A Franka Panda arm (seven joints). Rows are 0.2 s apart.
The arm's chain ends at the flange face. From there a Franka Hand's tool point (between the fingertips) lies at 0.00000 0.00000 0.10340 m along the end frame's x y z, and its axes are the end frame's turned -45 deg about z.
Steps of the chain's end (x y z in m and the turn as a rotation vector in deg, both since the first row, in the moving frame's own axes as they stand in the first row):
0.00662, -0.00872, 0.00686, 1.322, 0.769, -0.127
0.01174, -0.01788, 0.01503, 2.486, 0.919, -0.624
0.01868, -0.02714, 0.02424, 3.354, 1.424, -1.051
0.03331, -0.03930, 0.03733, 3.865, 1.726, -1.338
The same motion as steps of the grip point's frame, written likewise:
0.01351, -0.00219, 0.00682, 0.391, 1.479, -0.127
0.02528, -0.00636, 0.01492, 1.108, 2.408, -0.624
0.03847, -0.00850, 0.02403, 1.365, 3.379, -1.051
0.05844, -0.00705, 0.03705, 1.513, 3.953, -1.338

